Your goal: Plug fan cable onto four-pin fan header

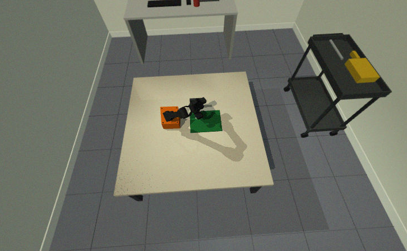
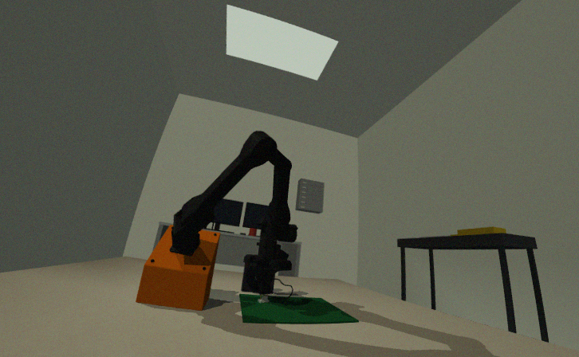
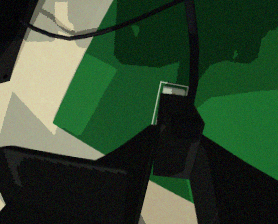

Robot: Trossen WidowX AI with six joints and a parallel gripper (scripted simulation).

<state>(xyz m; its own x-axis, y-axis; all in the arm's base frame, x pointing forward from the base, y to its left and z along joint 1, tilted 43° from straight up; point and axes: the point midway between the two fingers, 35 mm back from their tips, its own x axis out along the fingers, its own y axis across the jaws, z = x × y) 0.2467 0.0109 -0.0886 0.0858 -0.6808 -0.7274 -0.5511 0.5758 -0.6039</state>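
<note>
Right now my gripper tip is 1 cm below the dark fan plug. The rest, counted from my gripper tip: black fan (1 cm behind, 14 cm to the left, 2 cm above); green board (9 cm ahead, 4 cm to the right, 5 cm below).
</note>
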